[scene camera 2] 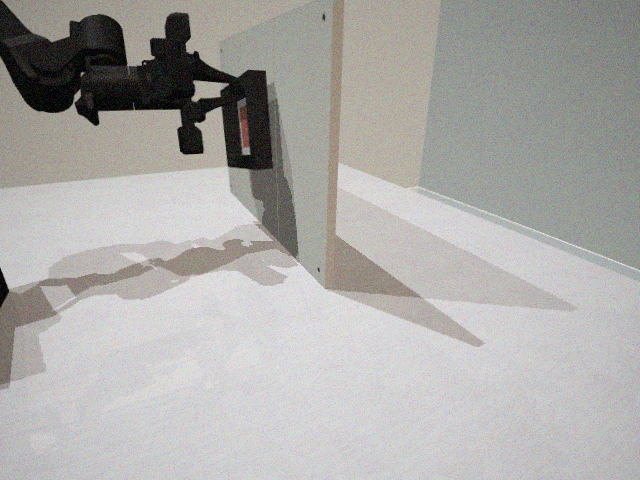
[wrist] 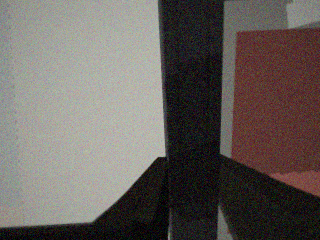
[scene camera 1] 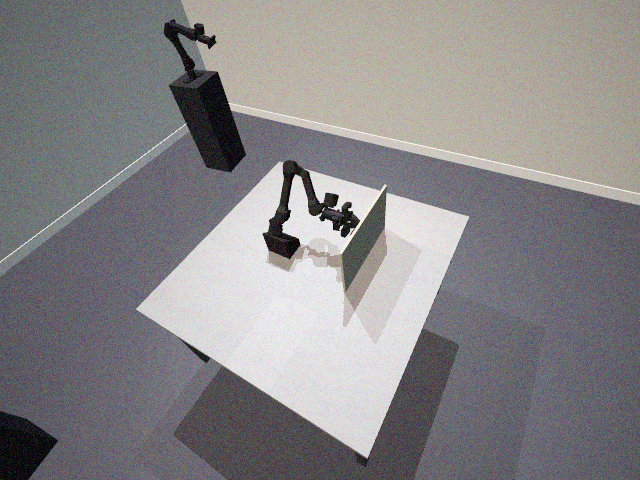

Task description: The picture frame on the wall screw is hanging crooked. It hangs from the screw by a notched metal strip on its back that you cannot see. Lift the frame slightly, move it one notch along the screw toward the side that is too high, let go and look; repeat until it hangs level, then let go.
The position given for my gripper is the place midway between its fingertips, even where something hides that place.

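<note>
Wall panel [scene camera 2: 296, 200] visible. Same wall panel [wrist: 89, 121]. Again, wall panel [scene camera 1: 352, 256]. Picture frame [scene camera 2: 246, 122], held by my gripper [scene camera 2: 242, 89]. Also picture frame [wrist: 234, 85], with my gripper [wrist: 188, 164].
</note>
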